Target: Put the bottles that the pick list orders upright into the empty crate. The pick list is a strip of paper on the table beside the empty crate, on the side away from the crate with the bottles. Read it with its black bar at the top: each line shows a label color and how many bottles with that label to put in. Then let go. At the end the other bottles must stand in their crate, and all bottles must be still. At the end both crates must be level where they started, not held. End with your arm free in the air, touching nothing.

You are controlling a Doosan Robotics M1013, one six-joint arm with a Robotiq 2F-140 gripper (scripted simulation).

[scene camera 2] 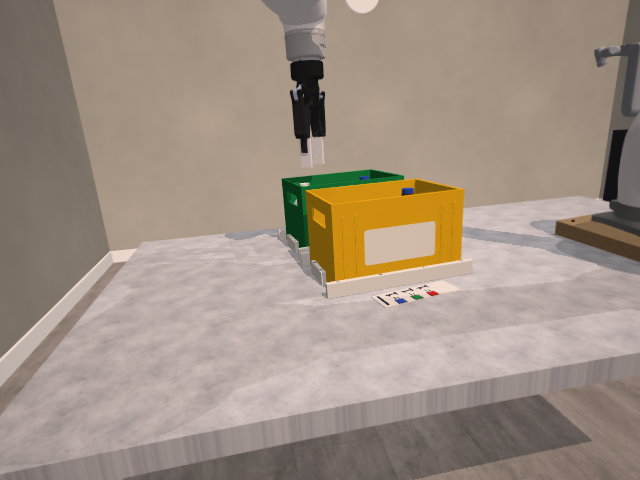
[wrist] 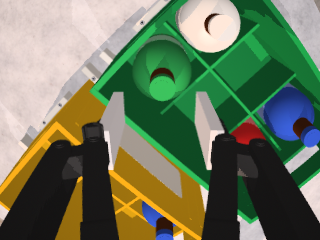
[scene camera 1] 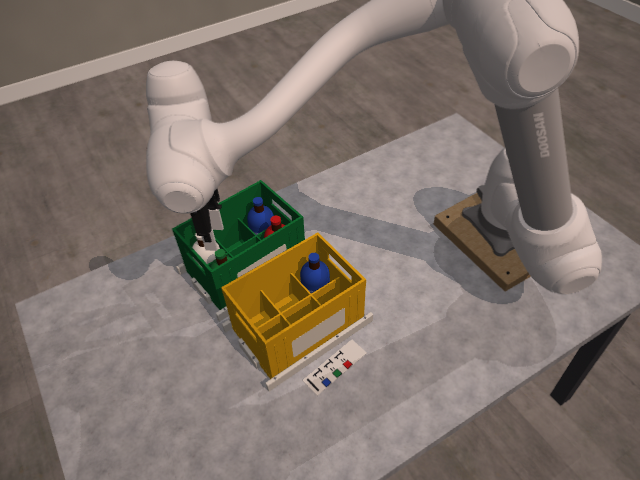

Path:
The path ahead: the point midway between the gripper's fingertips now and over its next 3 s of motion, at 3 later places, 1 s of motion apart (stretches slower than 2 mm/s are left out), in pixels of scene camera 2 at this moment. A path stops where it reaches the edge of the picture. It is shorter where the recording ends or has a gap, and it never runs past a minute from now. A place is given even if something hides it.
My gripper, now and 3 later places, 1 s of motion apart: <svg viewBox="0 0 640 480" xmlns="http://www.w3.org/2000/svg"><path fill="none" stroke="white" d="M312 165L313 179L314 193L314 191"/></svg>

